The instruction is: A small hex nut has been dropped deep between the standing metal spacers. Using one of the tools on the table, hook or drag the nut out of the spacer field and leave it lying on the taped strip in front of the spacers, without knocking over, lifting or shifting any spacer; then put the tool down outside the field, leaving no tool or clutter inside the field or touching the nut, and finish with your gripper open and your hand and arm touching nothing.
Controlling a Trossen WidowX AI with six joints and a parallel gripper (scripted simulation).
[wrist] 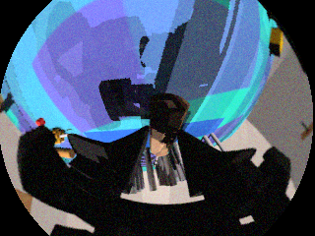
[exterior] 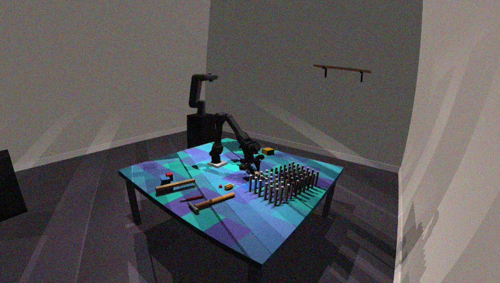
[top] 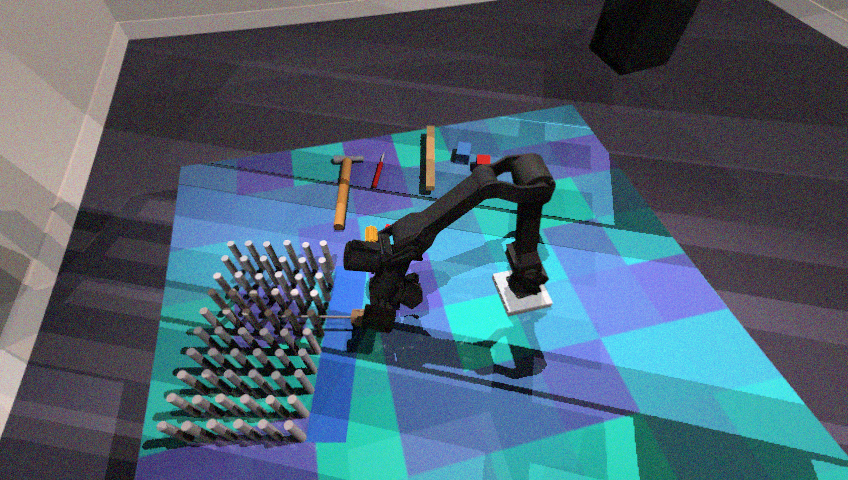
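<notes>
Now: the blue taped strip 80 mm ahead of my gripper tip, 40 mm below it and 20 mm to the left of it. Round my gripper tip: yellow screwdriver 230 mm to the right, 60 mm behind, 20 mm below; then hook tool 100 mm ahead, 40 mm to the right; then red screwdriver 510 mm to the right, 170 mm behind, 30 mm below.
</notes>
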